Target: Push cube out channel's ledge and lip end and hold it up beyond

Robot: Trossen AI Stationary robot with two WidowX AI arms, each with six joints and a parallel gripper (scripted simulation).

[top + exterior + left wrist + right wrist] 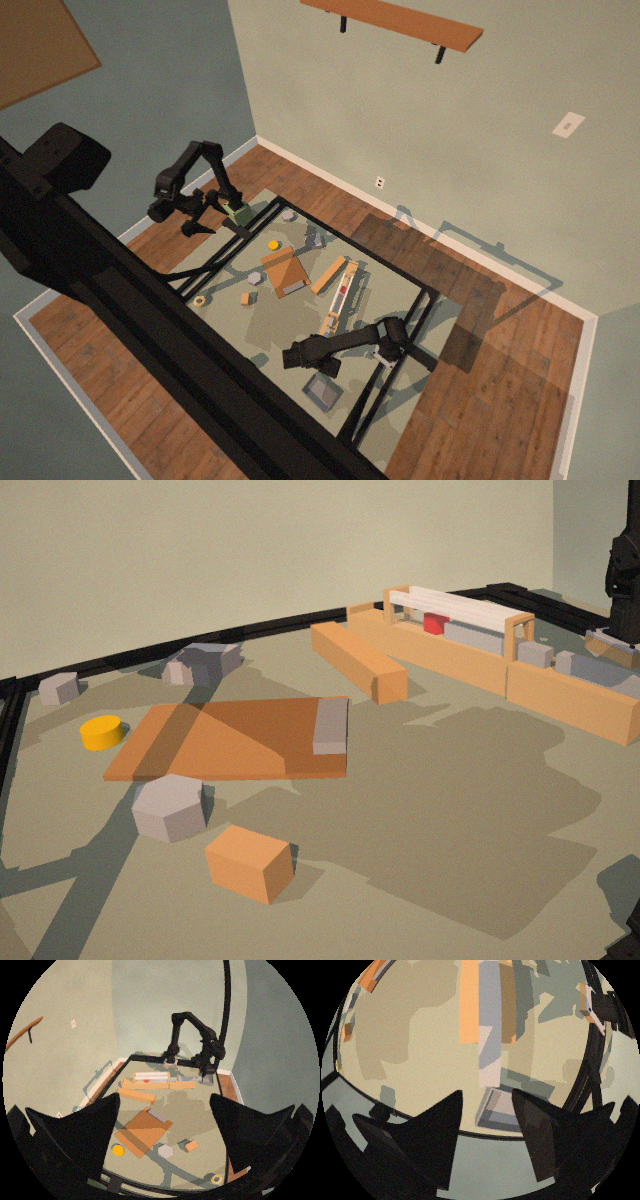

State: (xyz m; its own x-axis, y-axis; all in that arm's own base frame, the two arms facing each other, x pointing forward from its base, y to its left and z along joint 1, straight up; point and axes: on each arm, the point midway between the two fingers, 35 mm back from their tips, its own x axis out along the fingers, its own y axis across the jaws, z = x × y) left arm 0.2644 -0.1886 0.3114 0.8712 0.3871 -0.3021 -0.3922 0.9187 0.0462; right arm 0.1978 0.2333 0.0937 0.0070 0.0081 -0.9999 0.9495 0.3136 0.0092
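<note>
The red cube is 310 mm ahead of my right hand, 120 mm to the left of it and 60 mm below it. The rest, counted from my right hand: grey tray (110 mm below, 80 mm to the right, 60 mm behind); channel (280 mm ahead, 110 mm to the left, 60 mm below); tan bar (330 mm ahead, 230 mm to the left, 100 mm below).
</note>
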